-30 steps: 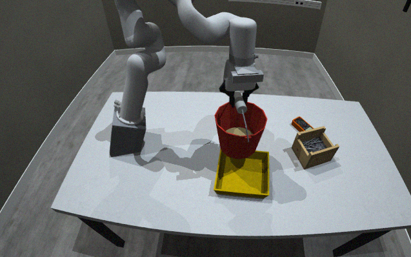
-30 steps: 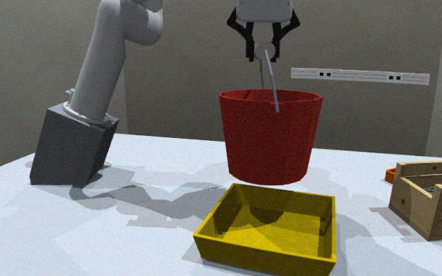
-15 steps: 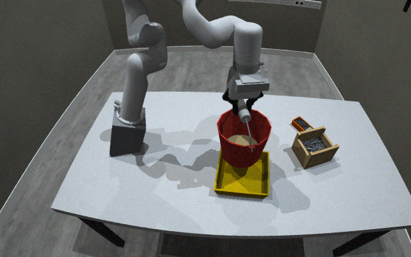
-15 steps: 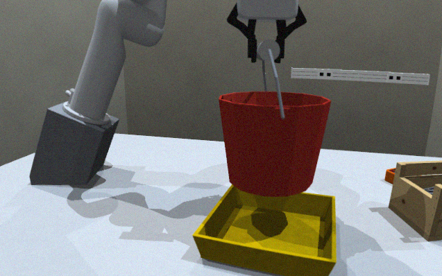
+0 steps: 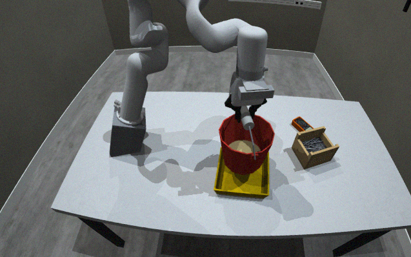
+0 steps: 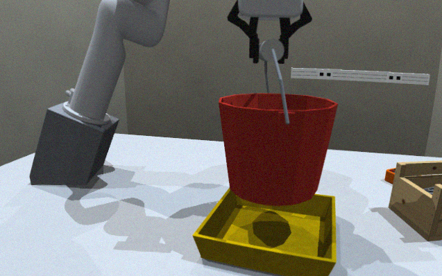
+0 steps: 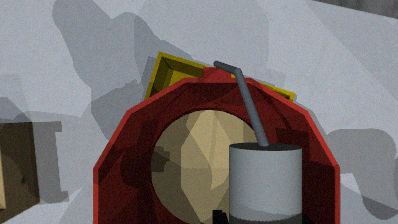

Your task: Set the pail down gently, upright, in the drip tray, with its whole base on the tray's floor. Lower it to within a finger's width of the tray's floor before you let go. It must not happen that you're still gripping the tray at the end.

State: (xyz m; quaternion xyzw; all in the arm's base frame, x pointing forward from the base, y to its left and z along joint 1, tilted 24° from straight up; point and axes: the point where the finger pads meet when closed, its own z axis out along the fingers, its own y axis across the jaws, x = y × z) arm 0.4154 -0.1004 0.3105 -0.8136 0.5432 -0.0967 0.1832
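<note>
The red pail is 1 cm ahead of my hand and 10 cm below it. From my hand the other things lie so: yellow drip tray 3 cm ahead, 2 cm to the right, 31 cm below; handle 1 cm ahead, 3 cm below.
</note>
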